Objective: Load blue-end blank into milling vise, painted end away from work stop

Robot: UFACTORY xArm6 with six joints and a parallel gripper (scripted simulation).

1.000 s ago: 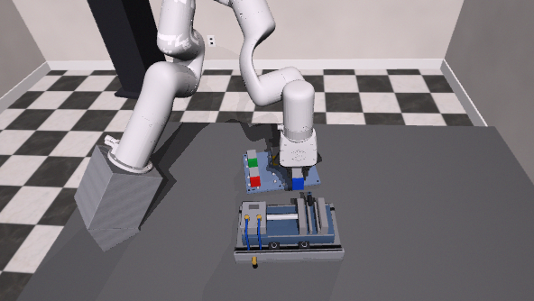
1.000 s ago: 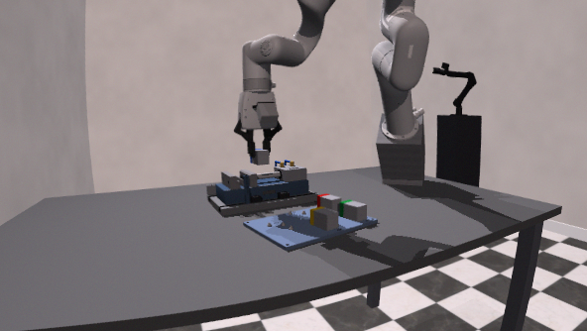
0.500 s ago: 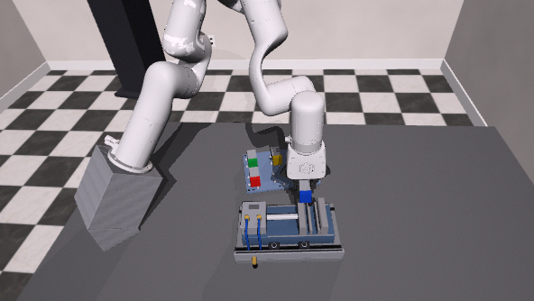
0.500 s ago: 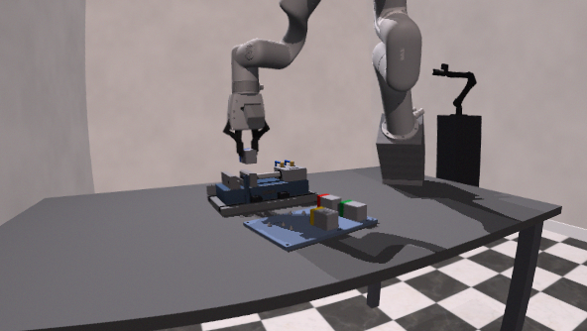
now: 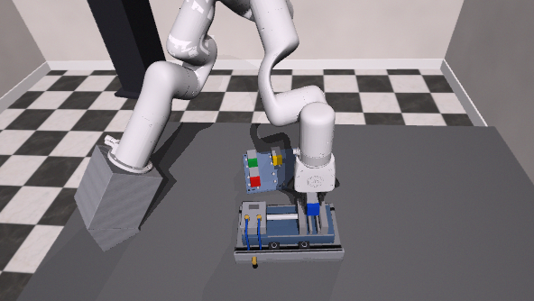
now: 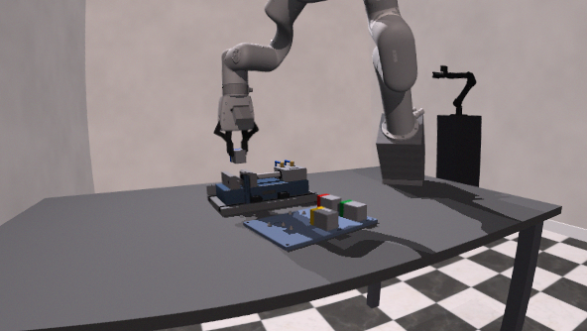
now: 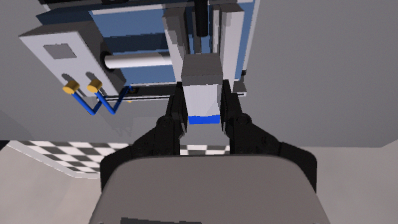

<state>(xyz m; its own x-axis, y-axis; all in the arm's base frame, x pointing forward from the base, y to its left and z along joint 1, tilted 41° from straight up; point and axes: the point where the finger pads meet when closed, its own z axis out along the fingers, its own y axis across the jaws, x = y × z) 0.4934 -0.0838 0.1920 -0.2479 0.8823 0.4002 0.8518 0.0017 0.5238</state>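
Right now my hand is 9 cm above the fixed jaw, 3 cm short of it and 1 cm to the right of it. Round my hand: blue-ended blank: 2 cm below; moving jaw: 9 cm below, 3 cm behind; hose block: 16 cm behind, 9 cm below, 4 cm to the right.
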